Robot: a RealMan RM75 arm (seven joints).
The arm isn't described. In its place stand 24 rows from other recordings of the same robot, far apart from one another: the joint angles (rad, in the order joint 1, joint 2, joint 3, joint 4, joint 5, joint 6, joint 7), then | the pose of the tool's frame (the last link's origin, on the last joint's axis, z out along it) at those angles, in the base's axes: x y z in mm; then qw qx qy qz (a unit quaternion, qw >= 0).
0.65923 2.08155 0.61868 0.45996 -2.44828 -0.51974 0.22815 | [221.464 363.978 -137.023 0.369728 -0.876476 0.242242 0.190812]
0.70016 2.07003 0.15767 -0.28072 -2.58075 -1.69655 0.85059 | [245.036 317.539 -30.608 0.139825 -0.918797 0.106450 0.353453]
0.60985 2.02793 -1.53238 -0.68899 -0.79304 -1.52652 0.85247 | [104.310 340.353 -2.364 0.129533 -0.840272 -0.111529 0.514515]
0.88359 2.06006 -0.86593 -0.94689 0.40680 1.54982 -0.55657 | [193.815 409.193 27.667 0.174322 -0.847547 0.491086 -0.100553]
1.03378 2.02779 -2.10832 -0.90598 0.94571 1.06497 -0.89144 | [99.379 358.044 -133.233 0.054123 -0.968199 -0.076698 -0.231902]
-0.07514 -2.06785 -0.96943 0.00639 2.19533 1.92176 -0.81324 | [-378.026 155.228 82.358 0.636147 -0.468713 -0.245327 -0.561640]
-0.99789 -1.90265 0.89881 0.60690 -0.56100 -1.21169 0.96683 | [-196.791 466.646 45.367 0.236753 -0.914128 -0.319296 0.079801]
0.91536 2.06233 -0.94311 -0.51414 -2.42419 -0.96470 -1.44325 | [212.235 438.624 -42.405 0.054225 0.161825 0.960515 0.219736]
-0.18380 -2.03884 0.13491 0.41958 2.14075 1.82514 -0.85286 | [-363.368 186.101 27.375 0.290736 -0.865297 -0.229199 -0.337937]
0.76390 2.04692 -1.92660 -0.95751 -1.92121 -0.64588 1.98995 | [104.447 383.528 -118.520 0.192658 -0.980776 0.017411 0.025666]
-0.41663 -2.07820 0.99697 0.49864 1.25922 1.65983 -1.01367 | [-232.165 305.860 5.027 0.196459 -0.854073 -0.102642 -0.470561]
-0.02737 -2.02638 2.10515 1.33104 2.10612 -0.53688 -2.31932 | [-208.817 324.776 5.660 0.643813 -0.699511 -0.186764 -0.247606]
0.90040 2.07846 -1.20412 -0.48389 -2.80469 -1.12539 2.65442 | [265.321 386.447 -58.160 0.200000 -0.824384 0.466675 -0.250211]
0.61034 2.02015 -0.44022 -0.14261 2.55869 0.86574 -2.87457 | [370.907 395.612 90.336 0.723532 -0.547454 0.326348 0.265125]
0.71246 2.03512 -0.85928 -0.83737 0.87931 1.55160 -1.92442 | [213.486 376.786 12.832 0.092001 -0.993644 -0.052915 0.037514]
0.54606 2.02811 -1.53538 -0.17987 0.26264 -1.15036 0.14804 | [307.668 387.852 56.834 0.676585 -0.636113 0.167307 0.331061]
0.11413 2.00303 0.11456 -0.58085 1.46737 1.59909 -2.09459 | [427.110 180.553 163.318 0.623036 -0.648904 0.283102 0.332572]
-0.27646 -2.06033 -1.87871 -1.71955 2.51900 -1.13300 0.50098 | [-198.225 361.285 101.680 0.436470 -0.831519 -0.341052 -0.041872]
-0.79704 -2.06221 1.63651 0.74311 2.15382 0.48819 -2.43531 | [-162.675 447.852 -70.557 0.343992 -0.893123 -0.284640 -0.054600]
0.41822 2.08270 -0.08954 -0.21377 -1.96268 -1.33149 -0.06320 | [345.399 294.386 -17.760 0.489200 -0.860606 -0.077204 0.118660]
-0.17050 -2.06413 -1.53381 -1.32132 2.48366 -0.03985 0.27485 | [-236.392 387.170 61.588 0.587981 -0.692067 -0.336234 -0.249538]
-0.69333 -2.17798 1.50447 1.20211 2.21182 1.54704 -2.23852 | [-103.322 313.817 -80.667 0.045687 0.985431 0.154972 -0.053116]
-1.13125 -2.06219 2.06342 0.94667 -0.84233 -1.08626 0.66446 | [-50.103 363.777 -136.125 0.104902 -0.968748 0.045118 0.220198]
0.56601 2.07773 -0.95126 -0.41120 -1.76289 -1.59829 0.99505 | [233.876 300.940 -52.366 0.051908 -0.950651 0.071091 0.297513]
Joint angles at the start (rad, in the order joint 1, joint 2, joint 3, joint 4, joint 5, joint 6, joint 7):
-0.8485, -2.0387, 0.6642, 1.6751, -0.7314, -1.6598, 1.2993
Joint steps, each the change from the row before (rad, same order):
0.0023, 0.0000, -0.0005, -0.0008, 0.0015, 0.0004, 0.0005
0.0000, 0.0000, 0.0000, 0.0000, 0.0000, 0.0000, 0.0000
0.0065, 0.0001, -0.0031, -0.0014, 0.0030, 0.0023, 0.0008
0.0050, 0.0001, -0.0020, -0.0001, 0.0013, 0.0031, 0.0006
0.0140, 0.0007, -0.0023, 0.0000, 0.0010, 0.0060, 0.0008
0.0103, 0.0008, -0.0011, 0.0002, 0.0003, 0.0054, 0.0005
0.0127, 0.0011, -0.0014, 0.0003, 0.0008, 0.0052, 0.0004
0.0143, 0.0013, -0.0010, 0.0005, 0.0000, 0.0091, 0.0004
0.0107, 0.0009, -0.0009, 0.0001, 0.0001, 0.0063, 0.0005
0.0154, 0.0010, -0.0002, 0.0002, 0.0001, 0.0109, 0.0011
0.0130, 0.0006, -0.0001, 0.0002, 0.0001, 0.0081, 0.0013
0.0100, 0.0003, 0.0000, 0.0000, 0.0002, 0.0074, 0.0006
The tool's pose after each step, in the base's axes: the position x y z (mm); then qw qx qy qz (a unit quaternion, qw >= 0). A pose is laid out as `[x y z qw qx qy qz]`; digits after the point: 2 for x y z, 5 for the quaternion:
[-81.47 398.31 179.40 0.37966 -0.92438 0.02568 -0.02694]
[-81.47 398.31 179.40 0.37966 -0.92438 0.02568 -0.02694]
[-85.01 398.21 180.07 0.38161 -0.92374 0.02100 -0.02530]
[-87.35 398.13 180.79 0.38380 -0.92291 0.01812 -0.02449]
[-93.17 397.49 182.08 0.38765 -0.92147 0.01139 -0.02225]
[-97.26 397.04 183.15 0.39085 -0.92020 0.00685 -0.02067]
[-102.41 396.30 184.38 0.39425 -0.91882 0.00104 -0.01831]
[-107.87 395.66 186.04 0.39930 -0.91667 -0.00491 -0.01625]
[-112.04 395.10 187.19 0.40277 -0.91514 -0.00944 -0.01458]
[-117.81 394.37 188.75 0.40816 -0.91270 -0.01534 -0.01214]
[-122.69 393.56 189.87 0.41212 -0.91085 -0.02017 -0.00988]
[-126.44 393.02 190.77 0.41556 -0.90921 -0.02408 -0.00830]

